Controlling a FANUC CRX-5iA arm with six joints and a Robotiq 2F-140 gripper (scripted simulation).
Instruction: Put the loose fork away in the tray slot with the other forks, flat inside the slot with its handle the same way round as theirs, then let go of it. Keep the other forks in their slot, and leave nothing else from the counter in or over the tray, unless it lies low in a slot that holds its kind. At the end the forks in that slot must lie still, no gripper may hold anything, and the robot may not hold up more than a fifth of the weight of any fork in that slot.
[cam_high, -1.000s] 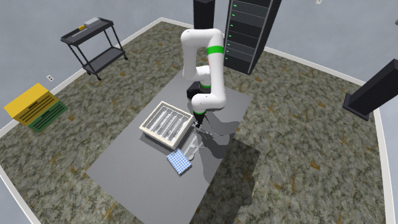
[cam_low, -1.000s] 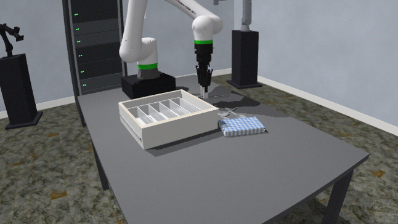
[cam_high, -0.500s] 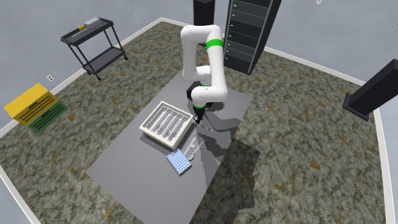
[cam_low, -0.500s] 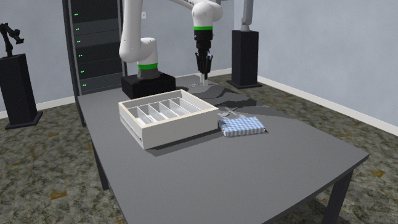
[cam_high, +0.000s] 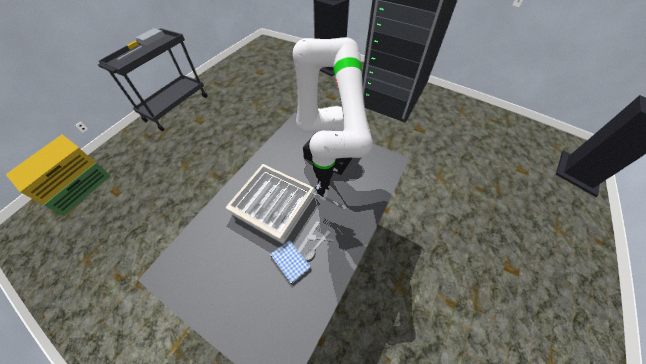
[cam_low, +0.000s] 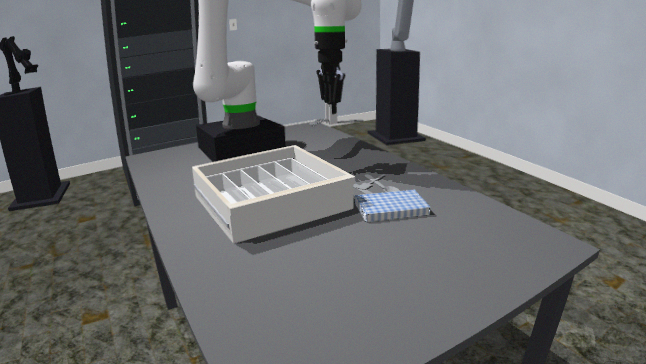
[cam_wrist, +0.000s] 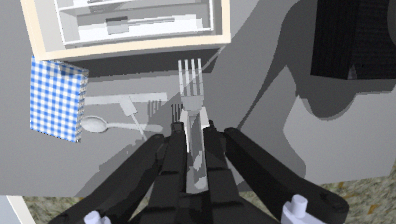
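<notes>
Right now the cream cutlery tray is 25 cm to the right of my hand, 15 cm below it and 15 cm ahead of it. Round my hand: blue checked napkin (32 cm ahead, 19 cm below, 6 cm to the left).
</notes>
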